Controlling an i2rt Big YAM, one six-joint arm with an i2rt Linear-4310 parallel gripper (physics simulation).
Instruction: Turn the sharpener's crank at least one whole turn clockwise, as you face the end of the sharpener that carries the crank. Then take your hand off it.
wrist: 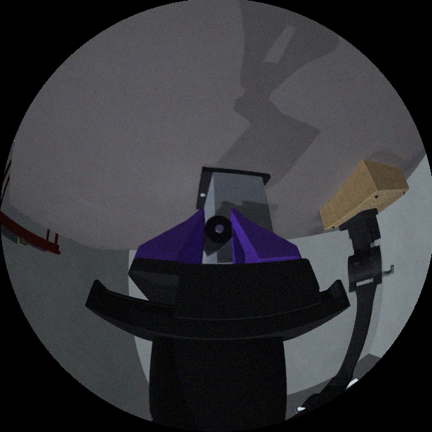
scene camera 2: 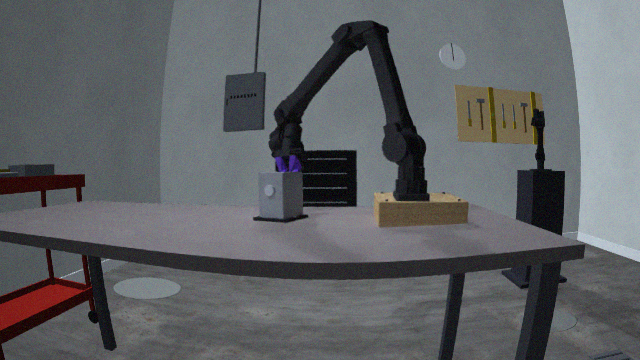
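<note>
The grey box-shaped sharpener stands upright on its dark base plate, left of the arm's wooden block in scene camera 2. A round pale disc is on its near end. The crank's round black knob shows end-on at the sharpener's upper part in the wrist view. The crank arm cannot be made out clearly. My gripper has its purple fingers narrowly spaced, one on each side of the knob, which fills the gap. The fingertips are at the sharpener's top edge in scene camera 2, partly hidden behind it.
The arm rises from a wooden block on the table, right of the sharpener. A red cart stands beyond the table's left side. A black drawer cabinet stands behind the table.
</note>
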